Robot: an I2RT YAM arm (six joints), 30 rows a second.
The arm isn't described. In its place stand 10 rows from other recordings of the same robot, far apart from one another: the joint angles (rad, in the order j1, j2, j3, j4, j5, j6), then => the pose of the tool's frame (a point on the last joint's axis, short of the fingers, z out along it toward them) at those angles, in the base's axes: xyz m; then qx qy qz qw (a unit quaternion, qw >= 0).
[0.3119, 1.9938, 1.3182, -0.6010, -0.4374, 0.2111] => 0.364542, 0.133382, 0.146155, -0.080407, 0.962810, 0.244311, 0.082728
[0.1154, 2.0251, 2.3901, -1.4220, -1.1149, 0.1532] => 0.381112, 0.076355, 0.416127, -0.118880, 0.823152, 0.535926, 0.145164
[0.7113, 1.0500, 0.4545, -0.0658, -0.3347, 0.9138] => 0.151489, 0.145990, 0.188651, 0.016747, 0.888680, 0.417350, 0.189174
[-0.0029, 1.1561, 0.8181, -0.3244, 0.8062, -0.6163] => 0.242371, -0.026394, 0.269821, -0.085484, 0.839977, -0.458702, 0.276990
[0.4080, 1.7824, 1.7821, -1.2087, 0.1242, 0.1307] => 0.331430, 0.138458, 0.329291, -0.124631, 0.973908, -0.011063, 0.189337
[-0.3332, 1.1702, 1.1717, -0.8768, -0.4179, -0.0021] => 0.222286, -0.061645, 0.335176, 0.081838, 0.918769, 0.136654, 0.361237
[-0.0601, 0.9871, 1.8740, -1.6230, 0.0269, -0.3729] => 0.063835, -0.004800, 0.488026, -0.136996, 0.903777, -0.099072, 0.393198
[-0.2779, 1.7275, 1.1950, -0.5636, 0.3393, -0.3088] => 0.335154, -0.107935, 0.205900, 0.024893, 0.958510, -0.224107, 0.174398
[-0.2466, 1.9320, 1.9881, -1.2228, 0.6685, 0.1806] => 0.377303, -0.117729, 0.340382, 0.260512, 0.890453, -0.327467, 0.178863
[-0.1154, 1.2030, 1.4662, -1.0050, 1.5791, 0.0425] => 0.194934, -0.058432, 0.431726, 0.335896, 0.619975, -0.659812, 0.259716
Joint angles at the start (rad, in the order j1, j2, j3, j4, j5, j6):
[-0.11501 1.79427 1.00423 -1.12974 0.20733 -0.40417]
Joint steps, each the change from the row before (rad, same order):
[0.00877 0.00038 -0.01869 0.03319 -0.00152 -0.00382]
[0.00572 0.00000 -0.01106 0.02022 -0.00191 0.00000]
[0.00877 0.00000 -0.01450 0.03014 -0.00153 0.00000]
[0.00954 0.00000 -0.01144 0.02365 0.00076 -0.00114]
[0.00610 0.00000 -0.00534 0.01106 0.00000 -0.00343]
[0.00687 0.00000 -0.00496 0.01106 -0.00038 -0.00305]
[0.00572 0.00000 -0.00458 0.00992 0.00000 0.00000]
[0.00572 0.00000 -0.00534 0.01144 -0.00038 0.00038]
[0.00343 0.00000 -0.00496 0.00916 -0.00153 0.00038]
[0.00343 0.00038 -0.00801 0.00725 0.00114 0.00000]
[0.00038 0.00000 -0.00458 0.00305 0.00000 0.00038]
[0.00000 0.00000 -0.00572 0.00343 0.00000 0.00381]
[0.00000 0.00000 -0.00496 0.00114 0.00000 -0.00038]
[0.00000 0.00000 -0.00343 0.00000 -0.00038 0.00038]
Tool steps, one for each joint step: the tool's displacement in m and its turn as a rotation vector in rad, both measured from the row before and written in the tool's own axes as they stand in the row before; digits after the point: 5 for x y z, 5 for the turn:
[-0.00189 0.00268 0.00410 0.00743 -0.01369 -0.00901]
[-0.00115 0.00173 0.00234 0.00394 -0.00926 -0.00343]
[-0.00191 0.00239 0.00298 0.00786 -0.01512 -0.00500]
[-0.00166 0.00244 0.00220 0.00880 -0.01122 -0.00760]
[-0.00093 0.00153 0.00093 0.00433 -0.00551 -0.00799]
[-0.00107 0.00167 0.00080 0.00438 -0.00605 -0.00827]
[-0.00088 0.00140 0.00077 0.00402 -0.00515 -0.00430]
[-0.00091 0.00144 0.00094 0.00394 -0.00600 -0.00378]
[-0.00050 0.00102 0.00097 0.00137 -0.00462 -0.00202]
[0.00021 0.00140 0.00175 0.00170 0.00125 -0.00347]
[0.00041 0.00052 0.00104 -0.00048 0.00135 -0.00029]
[0.00060 0.00056 0.00132 -0.00090 0.00206 0.00335]
[0.00071 0.00056 0.00114 -0.00149 0.00343 -0.00115]
[0.00056 0.00044 0.00079 -0.00169 0.00293 -0.00031]

